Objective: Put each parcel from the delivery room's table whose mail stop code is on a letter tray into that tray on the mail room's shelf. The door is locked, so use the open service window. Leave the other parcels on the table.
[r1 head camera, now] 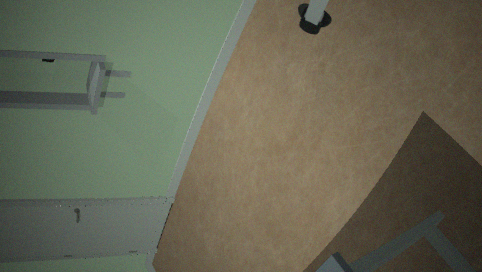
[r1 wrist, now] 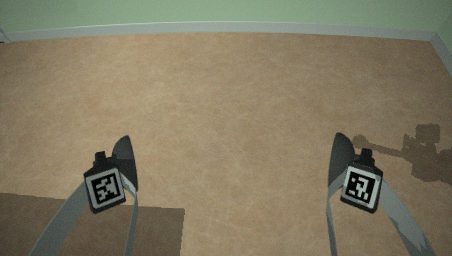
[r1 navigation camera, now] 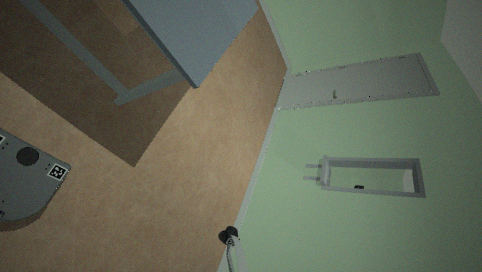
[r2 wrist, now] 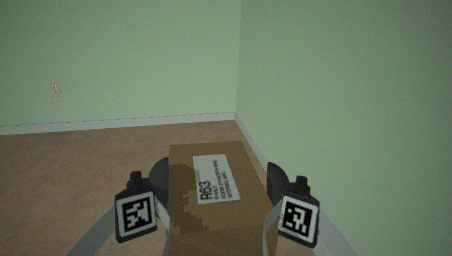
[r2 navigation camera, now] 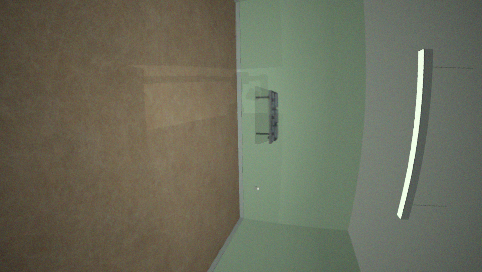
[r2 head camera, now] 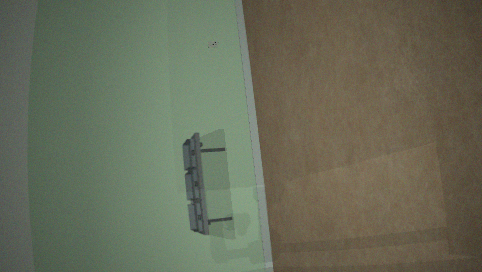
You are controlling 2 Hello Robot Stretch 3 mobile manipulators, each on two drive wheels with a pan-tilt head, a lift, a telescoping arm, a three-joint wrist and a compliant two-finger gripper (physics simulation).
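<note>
r1's gripper is open and empty above the delivery room floor. r2's gripper is shut on the parcel labelled R63, a brown box held label up between the fingers. The mail room's shelf is on the green wall, with three grey letter trays in a row; their codes are too small to read. The service window is open. The table shows in part; its parcels do not show.
The grey door is shut, beside the window. A small dark thing shows through the window opening. r1's base is at the left of its navigation view. A table leg frame stands at the lower right. r2's wrist view faces a room corner.
</note>
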